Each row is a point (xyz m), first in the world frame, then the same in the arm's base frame.
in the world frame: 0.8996 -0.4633 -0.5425
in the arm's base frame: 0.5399 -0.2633 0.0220
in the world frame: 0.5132 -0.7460 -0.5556
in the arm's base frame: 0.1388 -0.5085 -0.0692
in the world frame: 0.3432 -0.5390 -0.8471
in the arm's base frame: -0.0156 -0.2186 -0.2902
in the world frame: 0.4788 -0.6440 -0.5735
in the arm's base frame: 0.1103 -0.4038 -0.0576
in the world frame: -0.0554 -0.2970 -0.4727
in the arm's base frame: -0.4053 -0.0695 0.1381
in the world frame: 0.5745 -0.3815 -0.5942
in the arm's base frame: 0.2205 -0.1520 -0.0038
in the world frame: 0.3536 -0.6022 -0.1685
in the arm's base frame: -0.0179 -0.4706 0.3431
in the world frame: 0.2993 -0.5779 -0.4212
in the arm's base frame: -0.0674 -0.3732 0.1076
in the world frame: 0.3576 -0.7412 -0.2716
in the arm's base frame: -0.0202 -0.5750 0.2050
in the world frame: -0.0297 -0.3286 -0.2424
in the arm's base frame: -0.3845 -0.1660 0.3502
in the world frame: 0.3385 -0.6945 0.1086
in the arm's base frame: -0.0418 -0.6361 0.5830
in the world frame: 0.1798 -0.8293 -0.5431
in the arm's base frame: -0.1988 -0.5730 -0.0799
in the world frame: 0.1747 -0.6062 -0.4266
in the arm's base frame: -0.1932 -0.3917 0.0947
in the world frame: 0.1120 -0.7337 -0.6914
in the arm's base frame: -0.2593 -0.4358 -0.1951
